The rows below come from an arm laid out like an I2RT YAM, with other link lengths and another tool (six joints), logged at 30 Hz.
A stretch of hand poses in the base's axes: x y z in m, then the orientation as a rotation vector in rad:
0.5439, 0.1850, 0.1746, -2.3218, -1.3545, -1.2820
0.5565, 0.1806, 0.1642, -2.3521, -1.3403, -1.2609
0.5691, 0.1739, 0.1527, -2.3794, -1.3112, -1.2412
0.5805, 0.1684, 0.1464, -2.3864, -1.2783, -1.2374
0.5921, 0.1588, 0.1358, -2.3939, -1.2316, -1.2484
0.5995, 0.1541, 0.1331, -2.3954, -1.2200, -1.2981
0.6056, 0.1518, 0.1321, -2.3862, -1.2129, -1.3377
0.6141, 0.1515, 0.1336, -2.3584, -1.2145, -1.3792
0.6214, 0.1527, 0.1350, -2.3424, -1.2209, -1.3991
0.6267, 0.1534, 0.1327, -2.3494, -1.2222, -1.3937
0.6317, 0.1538, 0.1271, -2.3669, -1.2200, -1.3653
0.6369, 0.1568, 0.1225, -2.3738, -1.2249, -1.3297
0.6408, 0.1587, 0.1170, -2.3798, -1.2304, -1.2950
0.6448, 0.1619, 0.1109, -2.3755, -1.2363, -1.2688
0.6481, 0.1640, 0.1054, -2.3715, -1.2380, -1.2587
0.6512, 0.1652, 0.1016, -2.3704, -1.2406, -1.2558
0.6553, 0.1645, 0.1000, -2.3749, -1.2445, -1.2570
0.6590, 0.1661, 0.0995, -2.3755, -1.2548, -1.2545
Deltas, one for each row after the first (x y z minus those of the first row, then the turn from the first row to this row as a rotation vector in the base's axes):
0.0126, -0.0044, -0.0104, -0.0101, 0.0168, -0.0188
0.0252, -0.0111, -0.0219, -0.0096, 0.0362, -0.0413
0.0366, -0.0166, -0.0282, 0.0059, 0.0466, -0.0562
0.0482, -0.0262, -0.0388, 0.0290, 0.0496, -0.0800
0.0556, -0.0309, -0.0415, 0.0342, 0.0170, -0.0959
0.0617, -0.0332, -0.0425, 0.0433, -0.0089, -0.1017
0.0702, -0.0335, -0.0410, 0.0588, -0.0374, -0.0938
0.0775, -0.0323, -0.0396, 0.0644, -0.0523, -0.0864
0.0828, -0.0316, -0.0419, 0.0594, -0.0490, -0.0889
0.0878, -0.0312, -0.0475, 0.0506, -0.0291, -0.0937
0.0930, -0.0282, -0.0521, 0.0445, -0.0053, -0.0880
0.0969, -0.0263, -0.0576, 0.0383, 0.0178, -0.0819
0.1009, -0.0231, -0.0637, 0.0380, 0.0352, -0.0714
0.1042, -0.0210, -0.0692, 0.0397, 0.0422, -0.0661
0.1073, -0.0198, -0.0730, 0.0389, 0.0438, -0.0639
0.1114, -0.0205, -0.0746, 0.0336, 0.0417, -0.0655
0.1151, -0.0189, -0.0751, 0.0271, 0.0409, -0.0616

